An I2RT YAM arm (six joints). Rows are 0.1 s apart.
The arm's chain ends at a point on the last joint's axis. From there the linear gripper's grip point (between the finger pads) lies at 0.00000 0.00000 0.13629 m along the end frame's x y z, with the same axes.
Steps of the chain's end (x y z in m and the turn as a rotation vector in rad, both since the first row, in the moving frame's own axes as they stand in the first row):
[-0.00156, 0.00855, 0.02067, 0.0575, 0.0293, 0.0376]
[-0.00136, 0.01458, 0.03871, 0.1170, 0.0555, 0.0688]
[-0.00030, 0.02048, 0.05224, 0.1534, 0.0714, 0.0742]
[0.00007, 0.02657, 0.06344, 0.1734, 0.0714, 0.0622]
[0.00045, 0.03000, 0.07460, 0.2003, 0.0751, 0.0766]
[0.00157, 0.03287, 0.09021, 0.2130, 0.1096, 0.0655]
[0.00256, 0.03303, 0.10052, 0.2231, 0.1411, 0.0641]
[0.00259, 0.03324, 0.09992, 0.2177, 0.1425, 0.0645]
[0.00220, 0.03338, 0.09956, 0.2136, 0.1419, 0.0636]
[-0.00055, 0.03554, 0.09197, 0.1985, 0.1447, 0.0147]
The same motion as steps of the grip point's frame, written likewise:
[0.00258, 0.00080, 0.02039, 0.0575, 0.0293, 0.0376]
[0.00672, -0.00105, 0.03757, 0.1170, 0.0555, 0.0688]
[0.01015, 0.00005, 0.05029, 0.1534, 0.0714, 0.0742]
[0.01047, 0.00339, 0.06105, 0.1734, 0.0714, 0.0622]
[0.01164, 0.00333, 0.07150, 0.2003, 0.0751, 0.0766]
[0.01730, 0.00462, 0.08632, 0.2130, 0.1096, 0.0655]
[0.02252, 0.00361, 0.09580, 0.2231, 0.1411, 0.0641]
[0.02273, 0.00455, 0.09533, 0.2177, 0.1425, 0.0645]
[0.02224, 0.00522, 0.09510, 0.2136, 0.1419, 0.0636]
[0.01917, 0.00890, 0.08788, 0.1985, 0.1447, 0.0147]

